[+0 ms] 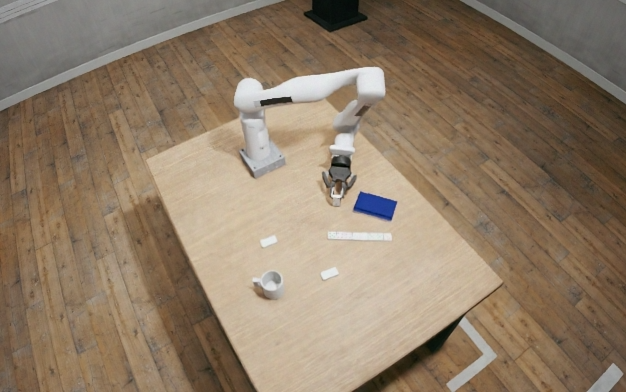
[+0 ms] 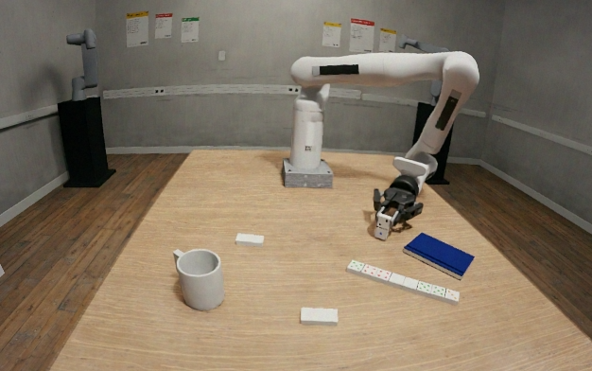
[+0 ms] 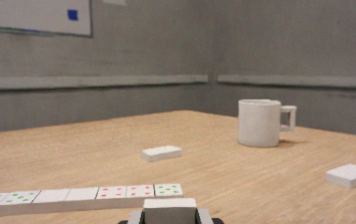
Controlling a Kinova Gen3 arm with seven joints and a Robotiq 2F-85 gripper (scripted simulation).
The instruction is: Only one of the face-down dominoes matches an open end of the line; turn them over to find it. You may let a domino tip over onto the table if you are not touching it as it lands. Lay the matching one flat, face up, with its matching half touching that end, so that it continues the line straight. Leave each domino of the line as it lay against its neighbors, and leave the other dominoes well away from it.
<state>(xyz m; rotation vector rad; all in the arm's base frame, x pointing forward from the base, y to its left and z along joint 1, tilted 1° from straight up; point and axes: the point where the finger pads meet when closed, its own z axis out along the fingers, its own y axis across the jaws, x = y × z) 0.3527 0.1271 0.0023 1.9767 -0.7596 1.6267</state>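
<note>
My gripper is now 10 cm short of the blue book, 10 cm to the right of it and 4 cm above it. Round my hand: grey mug: 17 cm ahead, 37 cm to the right, 2 cm below.
</note>
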